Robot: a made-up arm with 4 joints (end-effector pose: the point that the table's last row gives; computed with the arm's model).
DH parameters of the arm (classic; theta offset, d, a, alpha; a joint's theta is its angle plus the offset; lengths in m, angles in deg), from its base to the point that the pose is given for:
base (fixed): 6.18 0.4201 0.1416 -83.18
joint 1: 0 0.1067 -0.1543 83.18
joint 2: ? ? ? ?
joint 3: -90 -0.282 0.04 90
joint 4: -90 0.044 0.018 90
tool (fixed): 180 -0.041 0 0
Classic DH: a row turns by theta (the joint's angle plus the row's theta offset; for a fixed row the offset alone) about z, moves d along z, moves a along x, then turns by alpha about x.
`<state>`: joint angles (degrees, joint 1 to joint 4).
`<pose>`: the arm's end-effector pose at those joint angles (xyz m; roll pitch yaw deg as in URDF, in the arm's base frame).
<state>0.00 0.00 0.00 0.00</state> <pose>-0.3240 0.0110 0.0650 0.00 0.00 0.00</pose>
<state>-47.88 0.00 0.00 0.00</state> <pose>0.0886 0.0825 -0.1586 9.90 -46.72 -10.32</pose>
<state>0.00 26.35 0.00 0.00</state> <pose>-0.2516 -0.1125 0.0650 0.00 0.00 26.35</pose>
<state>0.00 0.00 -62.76 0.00</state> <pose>-0.3240 -0.0372 0.1480 -62.76 0.00 0.00</pose>
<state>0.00 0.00 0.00 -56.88</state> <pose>-0.3502 0.0110 0.0986 0.00 56.88 0.00</pose>
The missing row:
joint 2: 83.82 -0.2868 -0.049 90
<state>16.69 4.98 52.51 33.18</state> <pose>-0.3827 0.0453 0.1977 49.68 -4.65 -18.84</pose>
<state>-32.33 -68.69 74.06 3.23</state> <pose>0.1208 0.4199 0.0261 105.83 -6.08 -77.72</pose>
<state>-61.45 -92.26 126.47 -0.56</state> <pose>0.3347 0.4235 0.2579 -173.16 10.33 -94.05</pose>
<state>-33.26 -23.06 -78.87 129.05</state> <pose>-0.0760 0.1625 0.0046 -129.74 -2.74 105.79</pose>
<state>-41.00 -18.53 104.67 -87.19</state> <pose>-0.0088 0.2542 -0.1049 49.83 -30.58 79.96</pose>
